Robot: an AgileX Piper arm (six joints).
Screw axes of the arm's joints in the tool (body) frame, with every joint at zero. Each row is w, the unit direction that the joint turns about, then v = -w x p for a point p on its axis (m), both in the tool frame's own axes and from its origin. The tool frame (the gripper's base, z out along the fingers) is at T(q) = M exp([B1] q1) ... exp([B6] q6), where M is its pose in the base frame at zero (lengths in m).
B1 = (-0.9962, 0, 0.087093, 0.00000, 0.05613, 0.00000)
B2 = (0, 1, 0, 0.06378, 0.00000, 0.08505)
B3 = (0, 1, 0, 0.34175, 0.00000, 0.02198)
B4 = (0, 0, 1, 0.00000, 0.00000, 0.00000)
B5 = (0, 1, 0, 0.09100, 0.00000, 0.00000)
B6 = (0, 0, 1, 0.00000, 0.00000, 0.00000)
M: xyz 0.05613 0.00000 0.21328 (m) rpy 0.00 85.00 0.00 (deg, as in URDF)
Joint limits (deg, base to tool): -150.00..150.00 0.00..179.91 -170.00..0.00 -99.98..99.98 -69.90..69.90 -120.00..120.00
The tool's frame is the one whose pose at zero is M.
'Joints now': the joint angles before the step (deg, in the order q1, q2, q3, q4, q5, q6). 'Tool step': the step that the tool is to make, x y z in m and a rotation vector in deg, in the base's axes. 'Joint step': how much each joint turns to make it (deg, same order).
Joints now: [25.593 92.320 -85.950 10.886 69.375 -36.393]
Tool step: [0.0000 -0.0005 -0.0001 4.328 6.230 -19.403]
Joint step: [-0.003 -0.012 0.006 -0.304 0.108 20.936]
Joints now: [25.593 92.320 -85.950 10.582 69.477 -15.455]
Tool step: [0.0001 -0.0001 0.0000 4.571 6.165 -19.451]
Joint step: [0.001 0.010 -0.018 -0.095 0.008 20.946]
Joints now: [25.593 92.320 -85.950 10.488 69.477 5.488]
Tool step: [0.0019 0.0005 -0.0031 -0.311 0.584 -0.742]
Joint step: [0.010 0.526 -0.006 -0.293 0.004 0.818]
